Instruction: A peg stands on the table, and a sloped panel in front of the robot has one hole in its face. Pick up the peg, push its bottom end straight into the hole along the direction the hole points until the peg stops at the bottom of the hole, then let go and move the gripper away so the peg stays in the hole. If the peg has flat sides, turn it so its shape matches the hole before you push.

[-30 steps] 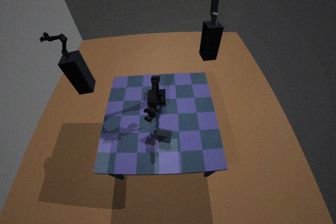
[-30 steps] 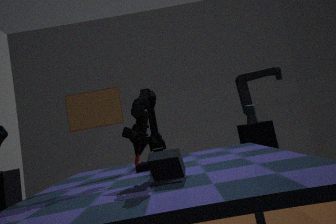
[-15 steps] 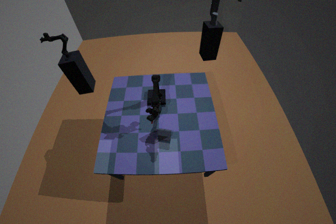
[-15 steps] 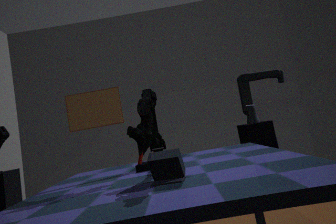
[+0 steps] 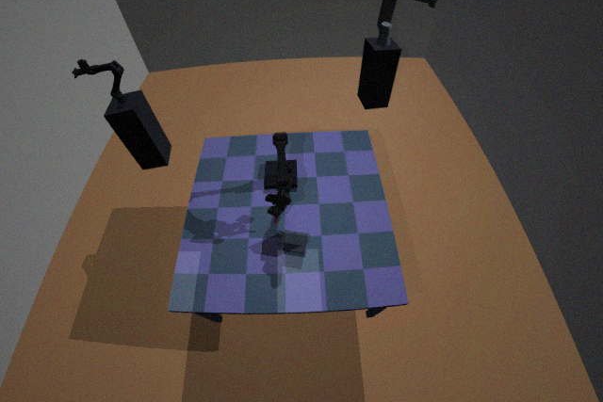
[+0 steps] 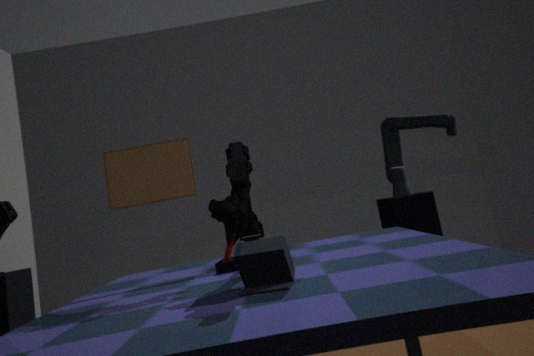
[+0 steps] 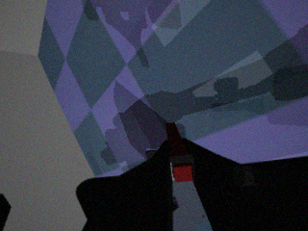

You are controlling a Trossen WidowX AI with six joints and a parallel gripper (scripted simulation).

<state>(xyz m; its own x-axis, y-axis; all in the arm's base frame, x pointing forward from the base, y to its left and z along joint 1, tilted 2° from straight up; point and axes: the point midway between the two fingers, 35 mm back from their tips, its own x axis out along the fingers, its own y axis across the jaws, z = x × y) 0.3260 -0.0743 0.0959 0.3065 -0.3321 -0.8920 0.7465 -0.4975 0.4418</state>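
My gripper tip is 120 mm short of the sloped panel block, 80 mm to the right of it and 50 mm above it. From my gripper tip the other things lie so: red peg: 10 mm to the left, 10 mm behind, 10 mm above.
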